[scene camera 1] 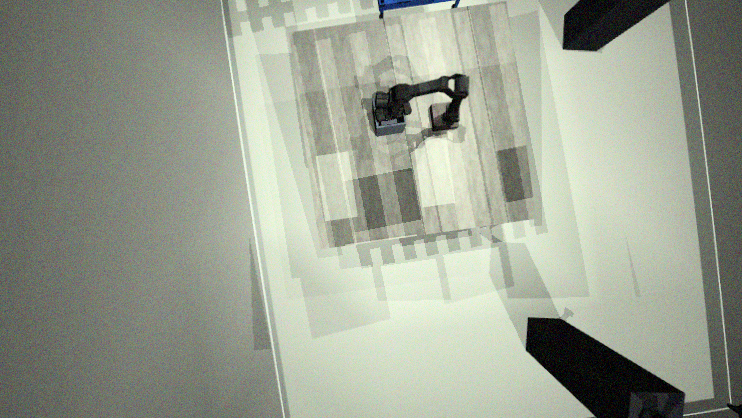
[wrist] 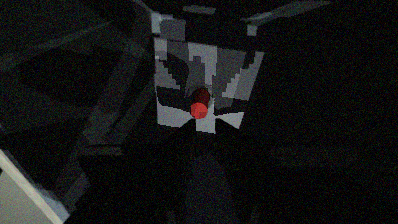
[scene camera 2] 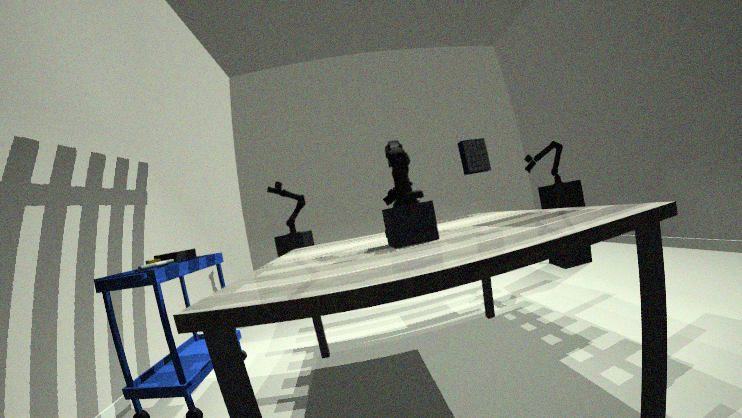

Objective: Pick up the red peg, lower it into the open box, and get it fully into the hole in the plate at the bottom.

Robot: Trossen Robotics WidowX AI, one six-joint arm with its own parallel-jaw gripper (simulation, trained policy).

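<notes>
A box appears in the pictures of the scene, and so does the gripper.
</notes>
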